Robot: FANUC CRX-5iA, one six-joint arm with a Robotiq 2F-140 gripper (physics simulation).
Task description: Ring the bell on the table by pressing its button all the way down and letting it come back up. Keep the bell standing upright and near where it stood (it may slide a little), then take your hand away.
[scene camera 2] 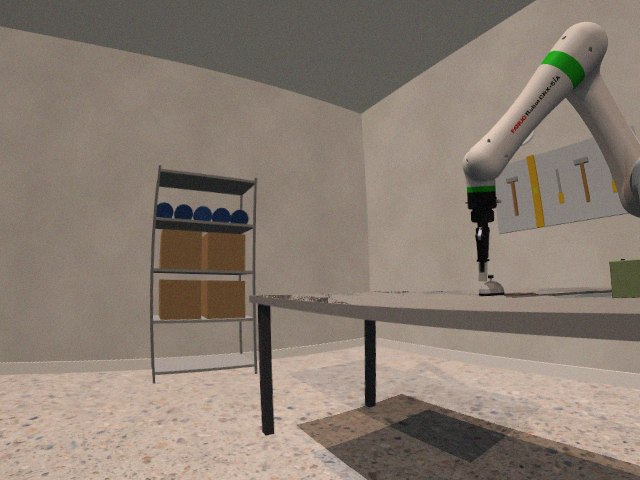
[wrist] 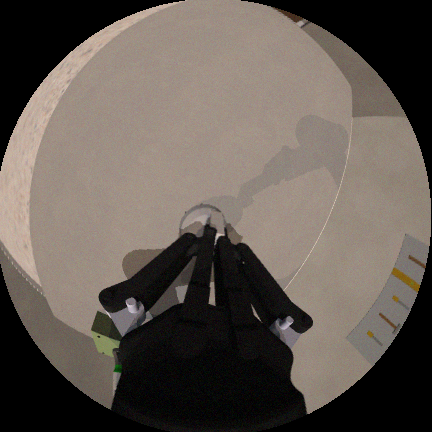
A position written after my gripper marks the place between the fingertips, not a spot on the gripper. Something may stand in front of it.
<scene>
I see my gripper (scene camera 2: 482, 280) and a bell (wrist: 193, 220).
My gripper is seen too in the wrist view (wrist: 214, 219).
</scene>
